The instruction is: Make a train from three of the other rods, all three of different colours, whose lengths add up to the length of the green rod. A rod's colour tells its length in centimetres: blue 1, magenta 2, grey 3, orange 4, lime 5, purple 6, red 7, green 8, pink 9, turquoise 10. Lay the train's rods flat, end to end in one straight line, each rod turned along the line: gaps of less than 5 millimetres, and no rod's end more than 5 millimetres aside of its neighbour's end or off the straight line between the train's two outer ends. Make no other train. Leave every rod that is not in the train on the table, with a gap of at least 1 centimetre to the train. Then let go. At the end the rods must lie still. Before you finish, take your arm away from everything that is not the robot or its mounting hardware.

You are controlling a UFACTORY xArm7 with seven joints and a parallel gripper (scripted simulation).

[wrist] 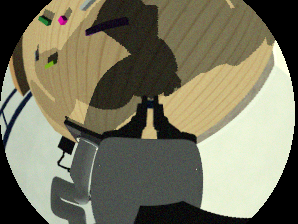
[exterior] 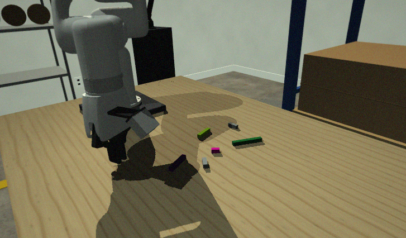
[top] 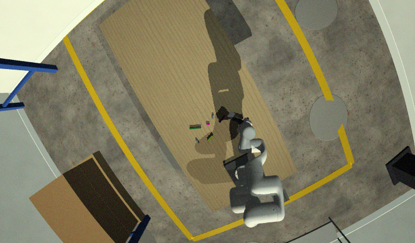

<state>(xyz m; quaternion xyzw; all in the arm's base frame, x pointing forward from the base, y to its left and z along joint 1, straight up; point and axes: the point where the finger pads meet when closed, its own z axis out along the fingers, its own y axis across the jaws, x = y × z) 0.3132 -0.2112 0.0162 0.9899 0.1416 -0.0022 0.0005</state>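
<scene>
Now: hand 20 mm above the blue rod. From my hand the other things lie so: lime rod (240 mm to the left, 50 mm ahead, 30 mm below); magenta rod (190 mm to the left, 130 mm ahead, 30 mm below); purple rod (100 mm ahead, 90 mm to the left, 30 mm below).
</scene>
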